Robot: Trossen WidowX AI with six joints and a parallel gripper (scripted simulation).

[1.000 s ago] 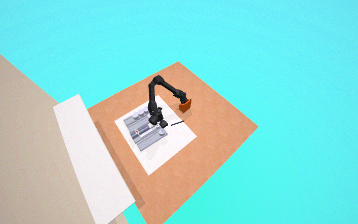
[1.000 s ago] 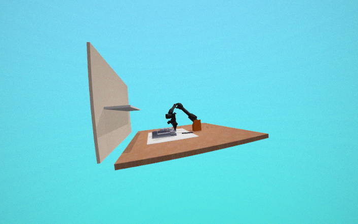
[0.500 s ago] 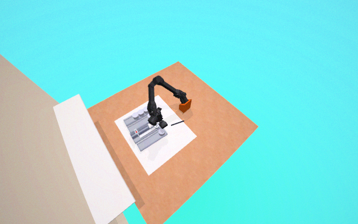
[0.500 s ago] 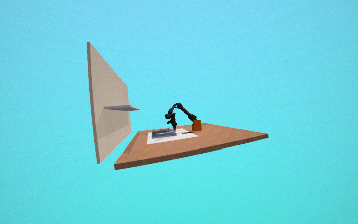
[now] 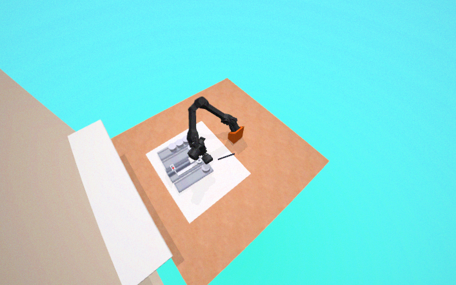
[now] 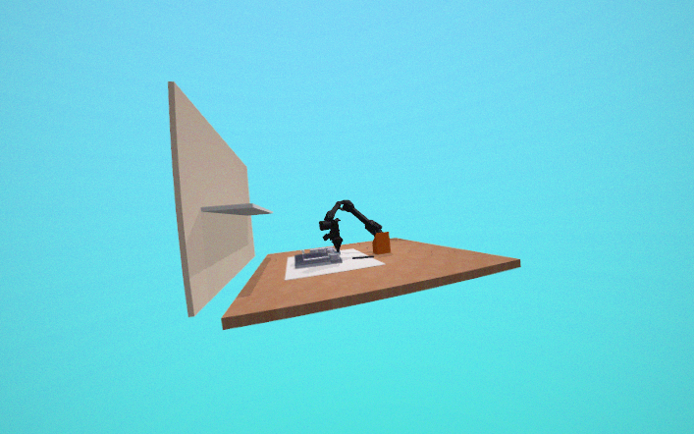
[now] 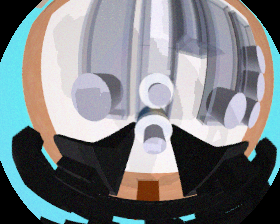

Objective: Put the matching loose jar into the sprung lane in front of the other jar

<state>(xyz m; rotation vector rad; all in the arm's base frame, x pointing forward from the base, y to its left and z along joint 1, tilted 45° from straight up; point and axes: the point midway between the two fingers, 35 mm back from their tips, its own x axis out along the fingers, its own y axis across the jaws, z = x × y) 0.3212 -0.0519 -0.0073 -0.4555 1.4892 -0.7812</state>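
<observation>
Right now my gripper tip is 16 cm short of the grey lane rack, 6 cm to the left of it and 3 cm above it. Also, from my gripper tip: thin black rod (14 cm behind, 10 cm to the left, 4 cm below); then red mark (21 cm ahead, 8 cm to the right, 2 cm above); then shelf (52 cm ahead, 8 cm to the right, 32 cm above).
</observation>
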